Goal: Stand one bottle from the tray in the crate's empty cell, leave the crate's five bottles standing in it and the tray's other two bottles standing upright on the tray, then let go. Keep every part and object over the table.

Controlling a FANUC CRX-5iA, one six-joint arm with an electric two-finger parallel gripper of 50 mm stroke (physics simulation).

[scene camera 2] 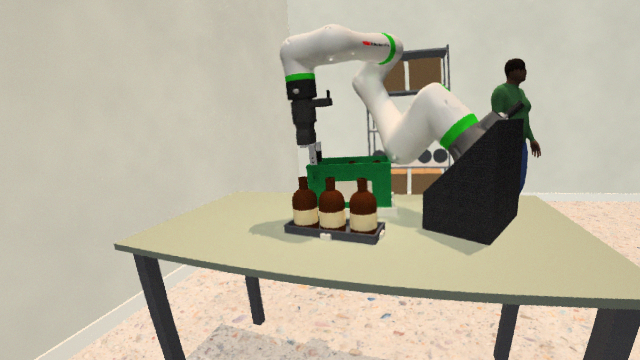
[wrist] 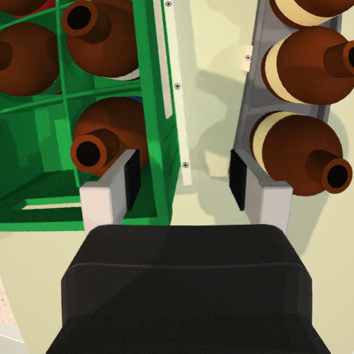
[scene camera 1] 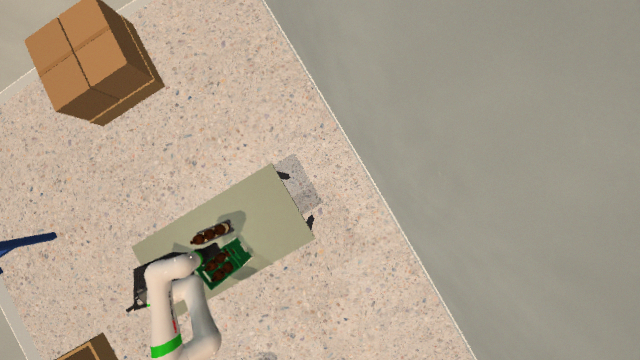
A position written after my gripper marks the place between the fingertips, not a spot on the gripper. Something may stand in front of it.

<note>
I see my gripper (scene camera 2: 316,163) and a brown bottle (scene camera 2: 305,208).
The brown bottle is seen too in the wrist view (wrist: 304,151). My gripper shows as well in the wrist view (wrist: 184,167).
</note>
